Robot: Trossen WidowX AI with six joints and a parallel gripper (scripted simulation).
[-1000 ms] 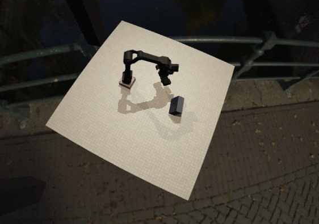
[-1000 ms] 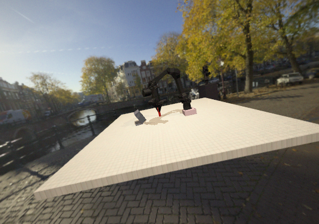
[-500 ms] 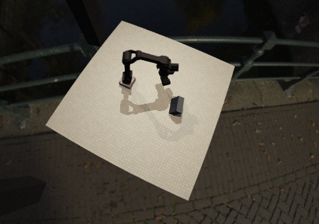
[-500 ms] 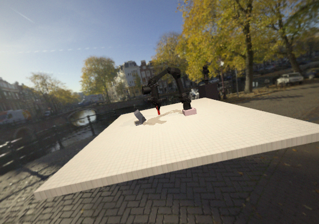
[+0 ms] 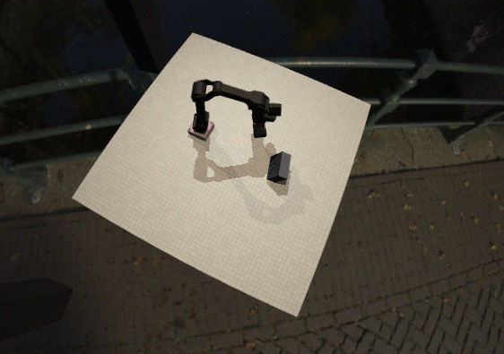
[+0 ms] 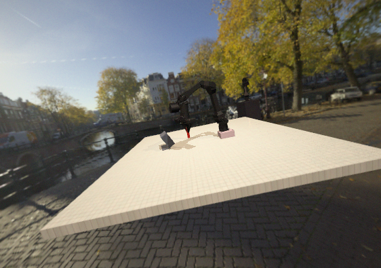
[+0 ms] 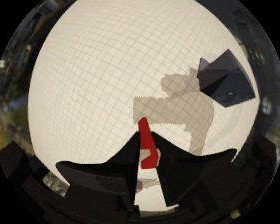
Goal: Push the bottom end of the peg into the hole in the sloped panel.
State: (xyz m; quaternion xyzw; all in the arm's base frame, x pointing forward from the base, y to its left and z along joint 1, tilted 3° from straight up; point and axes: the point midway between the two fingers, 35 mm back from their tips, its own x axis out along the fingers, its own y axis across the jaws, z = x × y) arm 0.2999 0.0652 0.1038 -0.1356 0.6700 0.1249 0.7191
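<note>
My gripper tip is 17 cm to the left of the sloped grey panel, 16 cm short of it and 5 cm above it. From my gripper tip the other things lie so: red peg 2 cm above.
</note>
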